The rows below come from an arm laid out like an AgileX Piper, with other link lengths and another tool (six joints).
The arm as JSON. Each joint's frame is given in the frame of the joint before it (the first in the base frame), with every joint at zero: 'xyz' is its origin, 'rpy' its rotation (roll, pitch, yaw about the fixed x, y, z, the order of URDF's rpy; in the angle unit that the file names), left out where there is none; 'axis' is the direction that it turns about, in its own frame. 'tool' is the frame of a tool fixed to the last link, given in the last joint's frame.
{
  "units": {
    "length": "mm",
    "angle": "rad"
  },
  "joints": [
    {
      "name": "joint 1",
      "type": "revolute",
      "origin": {
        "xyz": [
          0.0,
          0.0,
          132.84
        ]
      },
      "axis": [
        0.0,
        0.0,
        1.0
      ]
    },
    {
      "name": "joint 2",
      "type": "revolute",
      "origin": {
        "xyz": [
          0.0,
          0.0,
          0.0
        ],
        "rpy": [
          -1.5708,
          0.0,
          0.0
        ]
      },
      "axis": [
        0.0,
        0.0,
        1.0
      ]
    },
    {
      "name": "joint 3",
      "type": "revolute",
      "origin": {
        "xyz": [
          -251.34,
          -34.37,
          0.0
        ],
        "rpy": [
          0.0,
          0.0,
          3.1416
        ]
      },
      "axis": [
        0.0,
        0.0,
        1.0
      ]
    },
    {
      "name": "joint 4",
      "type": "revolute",
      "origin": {
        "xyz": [
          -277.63,
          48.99,
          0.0
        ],
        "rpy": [
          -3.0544,
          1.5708,
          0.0
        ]
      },
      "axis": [
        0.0,
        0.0,
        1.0
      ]
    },
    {
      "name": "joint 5",
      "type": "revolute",
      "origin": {
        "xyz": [
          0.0,
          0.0,
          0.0
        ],
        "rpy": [
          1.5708,
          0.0,
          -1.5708
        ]
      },
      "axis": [
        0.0,
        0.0,
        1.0
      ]
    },
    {
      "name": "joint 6",
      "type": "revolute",
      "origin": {
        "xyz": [
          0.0,
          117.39,
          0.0
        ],
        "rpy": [
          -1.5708,
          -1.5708,
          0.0
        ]
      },
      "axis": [
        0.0,
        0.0,
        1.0
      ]
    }
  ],
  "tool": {
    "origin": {
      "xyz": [
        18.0,
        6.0,
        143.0
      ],
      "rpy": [
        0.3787,
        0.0,
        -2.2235
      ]
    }
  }
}
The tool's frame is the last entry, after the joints.
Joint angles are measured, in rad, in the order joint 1, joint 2, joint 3, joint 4, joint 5, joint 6. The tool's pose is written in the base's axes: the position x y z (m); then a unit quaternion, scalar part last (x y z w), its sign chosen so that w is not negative. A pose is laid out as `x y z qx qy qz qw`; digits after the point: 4 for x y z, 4 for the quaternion.
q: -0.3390 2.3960 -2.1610 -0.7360 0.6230 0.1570
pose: 0.6189 -0.3081 0.1118 -0.2104 0.7465 -0.5789 0.2518
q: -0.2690 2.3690 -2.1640 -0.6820 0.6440 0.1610
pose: 0.6368 -0.2596 0.1244 -0.2128 0.7508 -0.5581 0.2819
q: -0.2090 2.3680 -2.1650 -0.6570 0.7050 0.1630
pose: 0.6399 -0.2233 0.1147 -0.2259 0.7630 -0.5393 0.2758
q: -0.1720 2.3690 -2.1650 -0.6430 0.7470 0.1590
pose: 0.6394 -0.2012 0.1069 -0.2377 0.7701 -0.5279 0.2679
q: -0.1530 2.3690 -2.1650 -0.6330 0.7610 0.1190
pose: 0.6398 -0.1886 0.1036 -0.2607 0.7664 -0.5244 0.2639
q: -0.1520 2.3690 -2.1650 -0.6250 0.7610 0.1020
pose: 0.6399 -0.1868 0.1026 -0.2671 0.7653 -0.5228 0.2637
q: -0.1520 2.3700 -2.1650 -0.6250 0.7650 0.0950
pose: 0.6389 -0.1871 0.1014 -0.2704 0.7651 -0.5229 0.2608
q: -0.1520 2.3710 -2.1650 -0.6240 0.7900 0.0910
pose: 0.6336 -0.1890 0.0972 -0.2718 0.7697 -0.5213 0.2488
